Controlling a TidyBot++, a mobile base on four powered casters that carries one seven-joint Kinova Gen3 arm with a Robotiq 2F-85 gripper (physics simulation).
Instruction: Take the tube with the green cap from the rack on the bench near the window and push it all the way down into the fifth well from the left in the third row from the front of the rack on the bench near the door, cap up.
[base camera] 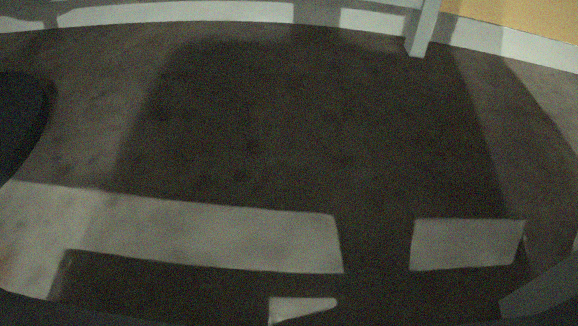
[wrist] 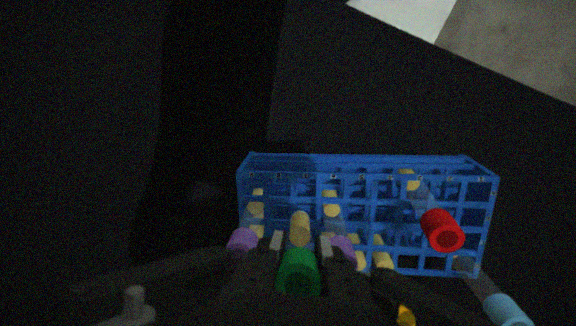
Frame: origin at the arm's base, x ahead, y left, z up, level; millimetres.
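Seen in the pictures: gripper, fingertip midpoint: (wrist: 299, 250).
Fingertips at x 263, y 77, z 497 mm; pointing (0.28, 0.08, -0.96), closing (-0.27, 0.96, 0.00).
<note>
A point is followed by its place in that frame.
In the wrist view, the tube with the green cap (wrist: 298, 272) {z 540, x 244, y 71 mm} is between the fingertips of my gripper (wrist: 299, 250) {z 497, x 263, y 77 mm}, which is shut on it. The cap is nearest the camera and the tube's beige lower part points away, over the left part of a blue rack (wrist: 390, 161) {z 380, x 221, y 142 mm}. Whether its tip is above or inside a well cannot be told. The rack has a grid of square wells and small marks along its far and right edges. My fingers and the tube hide part of its near left side. Neither rack nor tube shows in the base view.
Purple-capped tubes (wrist: 242, 241) {z 482, x 282, y 45 mm} (wrist: 343, 246) {z 478, x 262, y 105 mm} stand on either side of the held tube. A red-capped tube (wrist: 442, 230) {z 484, x 225, y 149 mm}, a light-blue-capped tube (wrist: 506, 309) {z 478, x 261, y 215 mm} and a yellow cap (wrist: 406, 315) {z 485, x 288, y 159 mm} are farther right. The base view shows a pale post (base camera: 423, 30) {z -321, x 778, y -313 mm} and a dark rounded shape (base camera: 20, 115) {z -366, x 471, y 494 mm} at left.
</note>
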